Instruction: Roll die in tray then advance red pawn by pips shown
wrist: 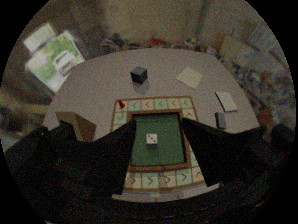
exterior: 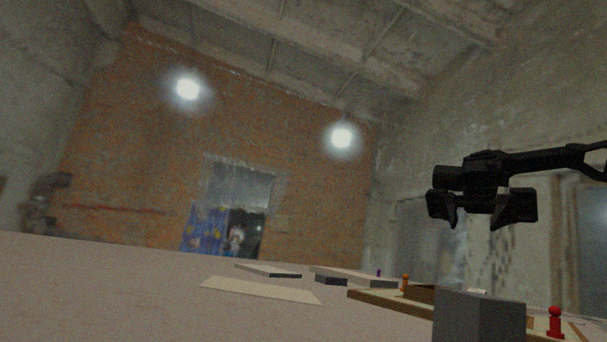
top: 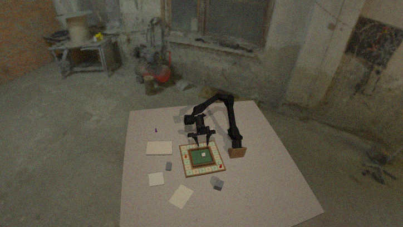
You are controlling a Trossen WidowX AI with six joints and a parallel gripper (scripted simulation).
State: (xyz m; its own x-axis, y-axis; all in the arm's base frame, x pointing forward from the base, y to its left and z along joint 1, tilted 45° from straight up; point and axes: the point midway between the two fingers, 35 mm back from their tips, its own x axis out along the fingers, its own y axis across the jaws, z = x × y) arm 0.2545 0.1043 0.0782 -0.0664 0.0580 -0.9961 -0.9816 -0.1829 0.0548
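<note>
My gripper tip is now 120 mm past the red pawn, 90 mm to the right of it and 120 mm above it. The rest, counted from my gripper tip: green tray 140 mm below; orange pawn 120 mm ahead, 120 mm below; white die 10 mm to the right, 90 mm below.
</note>
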